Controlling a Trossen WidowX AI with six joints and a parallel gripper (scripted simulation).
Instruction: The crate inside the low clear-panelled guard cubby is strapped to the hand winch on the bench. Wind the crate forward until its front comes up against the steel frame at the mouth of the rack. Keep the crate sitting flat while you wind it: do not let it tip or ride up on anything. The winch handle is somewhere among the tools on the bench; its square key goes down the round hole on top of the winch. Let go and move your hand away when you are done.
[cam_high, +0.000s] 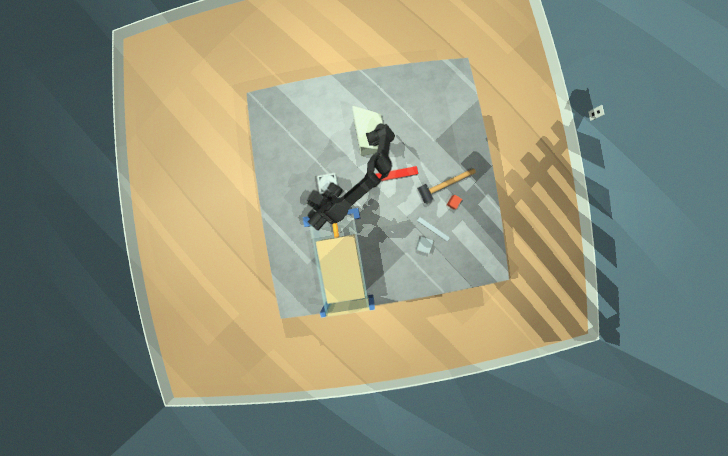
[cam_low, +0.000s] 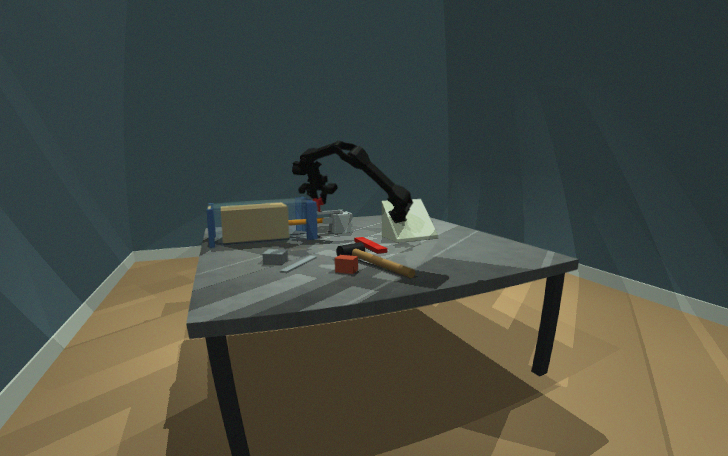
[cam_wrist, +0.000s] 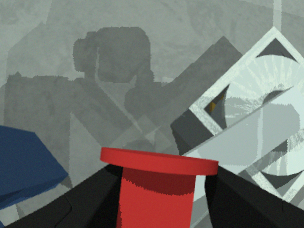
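Now: gripper tip 20 mm short of the red spool-shaped handle grip and 10 mm to the right of it. The rest, counted from my gripper tip: clear-panelled cubby 320 mm ahead, 10 mm to the right, 20 mm below; winch handle 20 mm behind, 20 mm to the left, 30 mm below; grey winch 90 mm behind, 40 mm to the left, 100 mm below.
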